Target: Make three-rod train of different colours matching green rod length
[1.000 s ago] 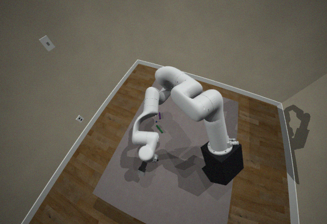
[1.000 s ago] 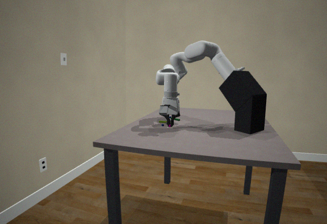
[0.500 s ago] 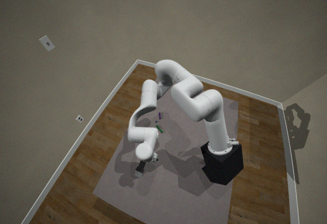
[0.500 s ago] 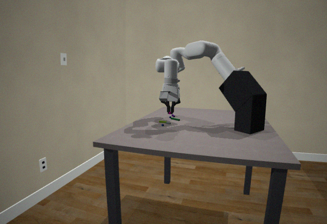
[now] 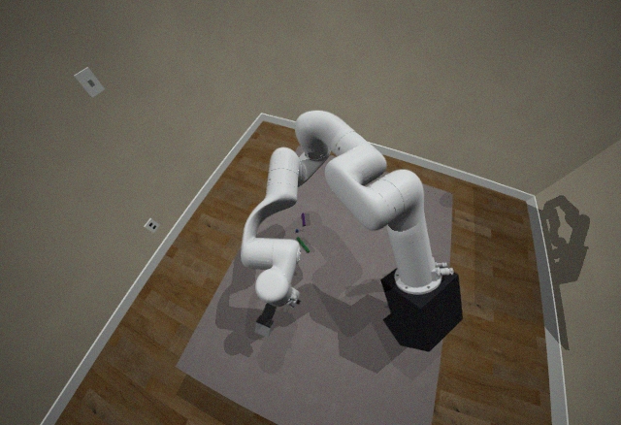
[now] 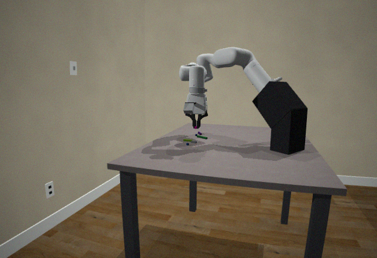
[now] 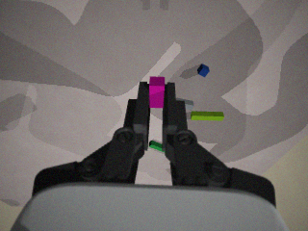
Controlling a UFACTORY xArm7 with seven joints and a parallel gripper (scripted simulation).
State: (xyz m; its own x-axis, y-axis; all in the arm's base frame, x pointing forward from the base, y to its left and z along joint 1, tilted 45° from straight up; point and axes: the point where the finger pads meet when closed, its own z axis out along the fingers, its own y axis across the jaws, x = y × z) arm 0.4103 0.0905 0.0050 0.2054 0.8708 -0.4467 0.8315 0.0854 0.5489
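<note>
My hand is 120 mm above the grey rod, 100 mm to the left of it and 10 mm short of it. Also, from my hand: magenta rod: 20 mm below, 10 mm to the left; then green rod: 230 mm to the right, 120 mm below, 30 mm behind; then lime rod: 140 mm to the right, 120 mm below, 50 mm ahead.
</note>
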